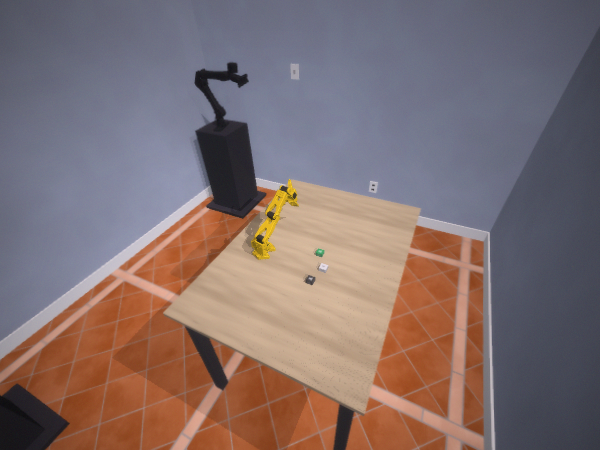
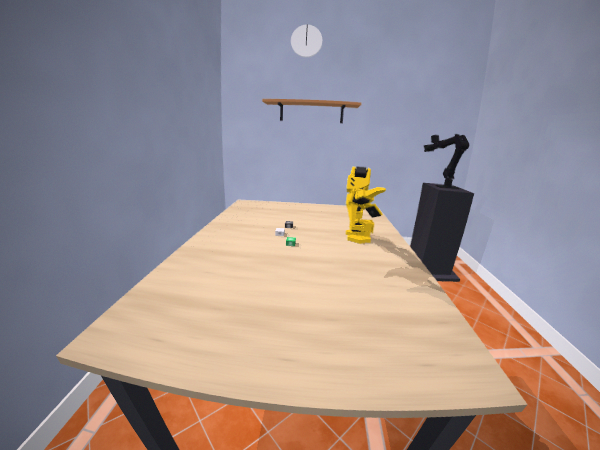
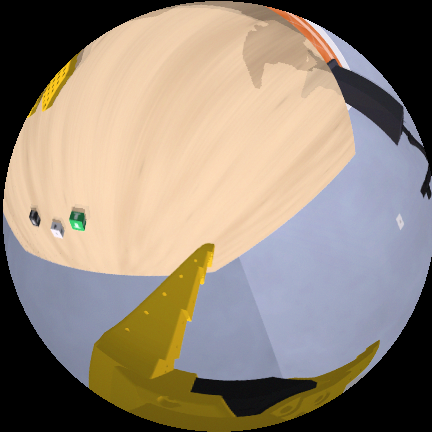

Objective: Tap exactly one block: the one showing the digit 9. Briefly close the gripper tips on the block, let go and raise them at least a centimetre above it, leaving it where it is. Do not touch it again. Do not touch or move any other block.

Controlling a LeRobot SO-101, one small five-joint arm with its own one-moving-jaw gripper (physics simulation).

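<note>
A green block (image 1: 320, 252) (image 2: 291, 242) (image 3: 77, 220), a white block (image 1: 323, 268) (image 2: 280, 232) (image 3: 57, 229) and a black block (image 1: 310, 280) (image 2: 289, 224) (image 3: 34, 217) sit close together but apart on the table. Pale marks show on the green and black blocks and a dark mark on the white one, all too small to read, so I cannot tell which shows the 9. My gripper (image 1: 294, 193) (image 2: 381, 202) (image 3: 295, 293) is wide open and empty, raised well above the table and far from all three blocks.
The yellow arm's base (image 1: 262, 249) (image 2: 359, 235) stands on the wooden table (image 1: 280, 310) (image 2: 280, 320) (image 3: 165, 125), near its long edge. A black pedestal (image 1: 229, 165) (image 2: 442, 230) (image 3: 370, 102) with a second, black arm (image 1: 212, 95) (image 2: 454, 155) stands beyond that edge.
</note>
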